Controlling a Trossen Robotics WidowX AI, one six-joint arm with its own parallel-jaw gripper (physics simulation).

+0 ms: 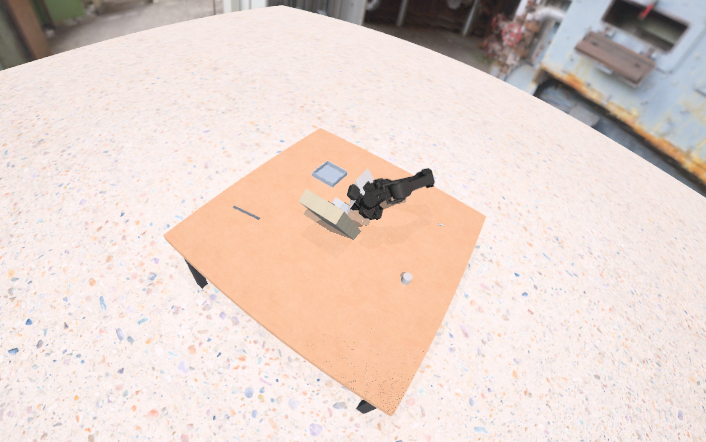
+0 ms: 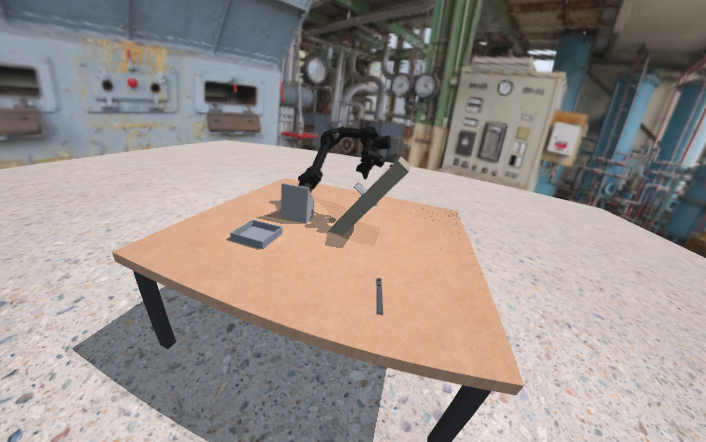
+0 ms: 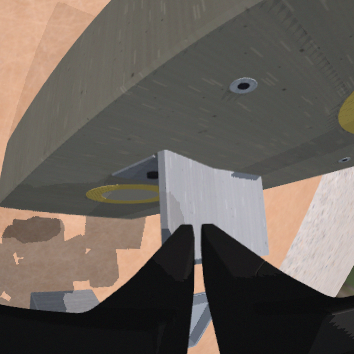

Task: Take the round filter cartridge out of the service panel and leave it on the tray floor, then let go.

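Observation:
The service panel is an olive slab that leans tilted on the table. A light grey cover flap hangs from its underside. My gripper is under the panel's upper part, with its fingers shut on the flap's lower edge and only a thin slit between them. A yellow-ringed socket shows beside the flap, and another yellow ring is cut off at the right edge. The grey tray lies apart from the panel.
A grey box stands between the tray and the panel, near the arm's base. A small white cylinder stands on the table far from the panel. A thin dark bar lies flat on the table.

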